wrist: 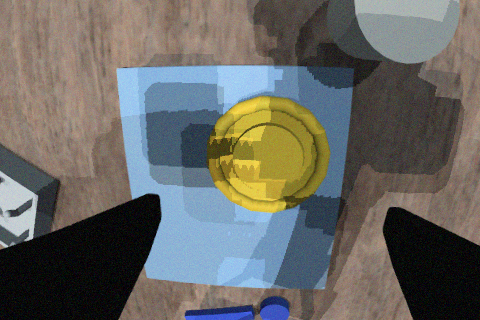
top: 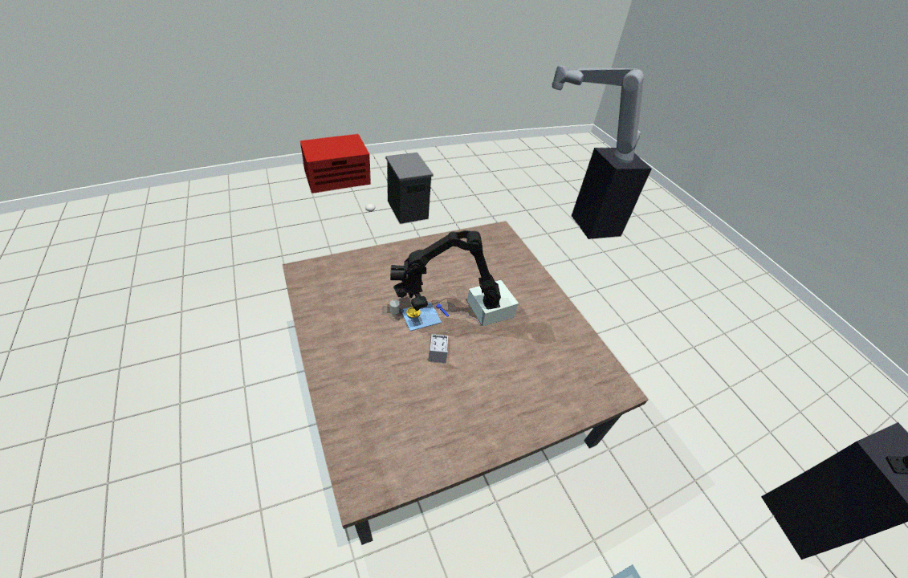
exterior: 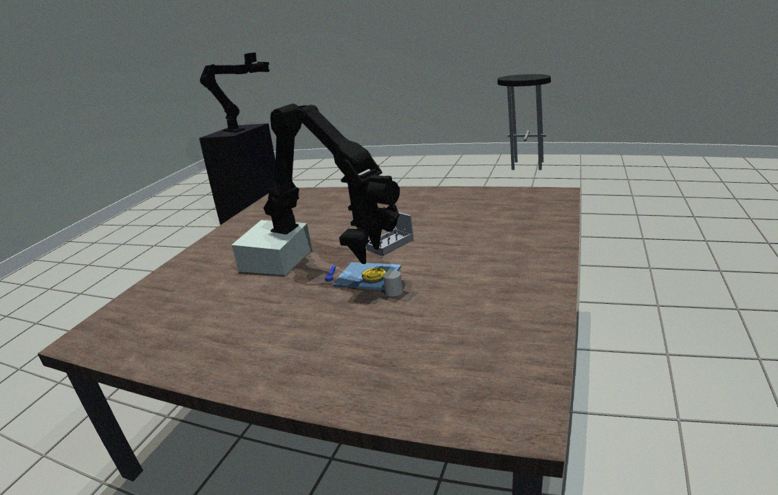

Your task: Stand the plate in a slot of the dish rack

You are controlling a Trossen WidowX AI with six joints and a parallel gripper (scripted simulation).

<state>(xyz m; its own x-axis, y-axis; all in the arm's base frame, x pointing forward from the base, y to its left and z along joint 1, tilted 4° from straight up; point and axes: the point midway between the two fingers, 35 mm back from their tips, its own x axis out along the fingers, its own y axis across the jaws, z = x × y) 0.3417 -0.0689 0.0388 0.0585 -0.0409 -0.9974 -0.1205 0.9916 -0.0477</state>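
The yellow plate is 6 cm below my gripper tip. Also, from my gripper tip: grey dish rack (22 cm to the left, 7 cm behind, 5 cm below); then blue mat (7 cm below, 3 cm behind, 2 cm to the left); then white cup (8 cm ahead, 5 cm below, 4 cm to the right).
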